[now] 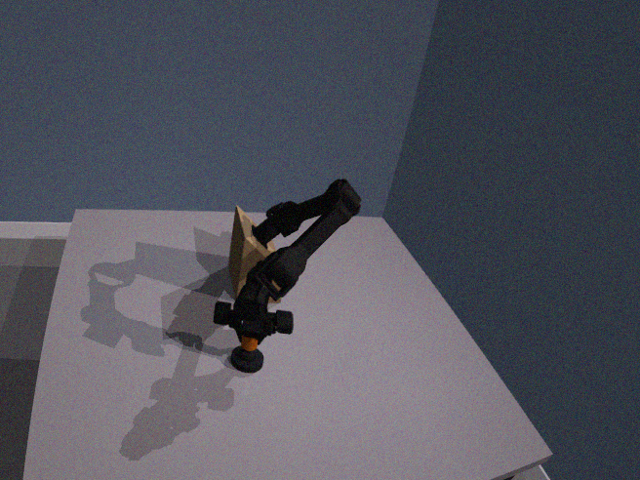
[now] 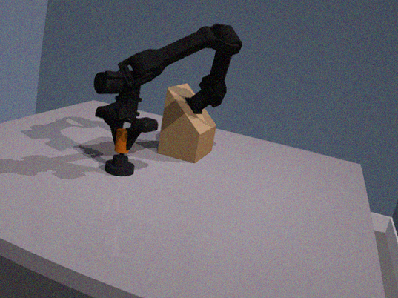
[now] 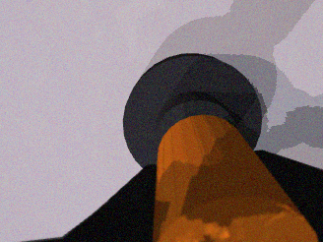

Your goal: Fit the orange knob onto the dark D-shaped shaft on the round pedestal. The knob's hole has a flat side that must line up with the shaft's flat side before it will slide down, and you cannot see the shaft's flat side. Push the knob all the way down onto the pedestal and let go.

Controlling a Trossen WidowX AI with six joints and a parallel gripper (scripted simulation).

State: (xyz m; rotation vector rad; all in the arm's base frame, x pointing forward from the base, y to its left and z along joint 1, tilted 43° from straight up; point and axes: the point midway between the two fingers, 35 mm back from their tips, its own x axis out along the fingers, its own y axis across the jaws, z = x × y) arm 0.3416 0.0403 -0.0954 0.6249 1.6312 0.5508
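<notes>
Right now my gripper tip is 20 mm below the orange knob. Also, from my gripper tip: dark round pedestal 40 mm below.
</notes>
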